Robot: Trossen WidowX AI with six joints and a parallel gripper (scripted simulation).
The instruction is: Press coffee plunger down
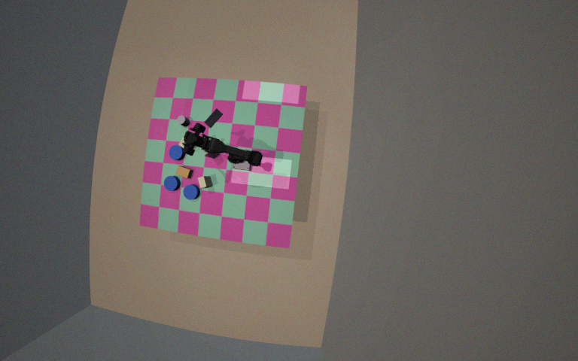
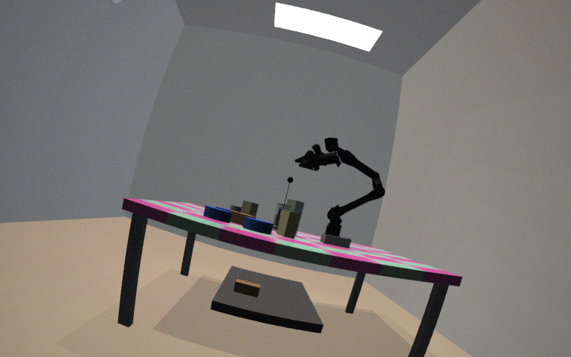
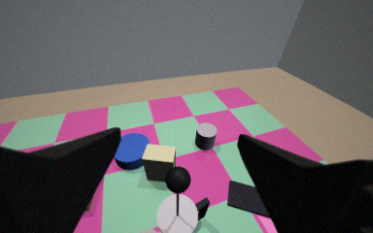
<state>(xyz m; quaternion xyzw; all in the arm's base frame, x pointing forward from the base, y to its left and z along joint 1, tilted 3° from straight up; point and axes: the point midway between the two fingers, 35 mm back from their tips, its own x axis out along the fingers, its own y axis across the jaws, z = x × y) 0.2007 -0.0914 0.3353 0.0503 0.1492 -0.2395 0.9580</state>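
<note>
Right now the coffee press is 220 mm below my gripper tip, 20 mm to the right of it and 10 mm ahead of it. The rest, counted from my gripper tip: dark platform (680 mm below, 120 mm to the left, 20 mm ahead); then grey cylinder (320 mm below, 230 mm to the right, 220 mm ahead); then flat black slab (350 mm below, 230 mm to the right, 30 mm behind).
</note>
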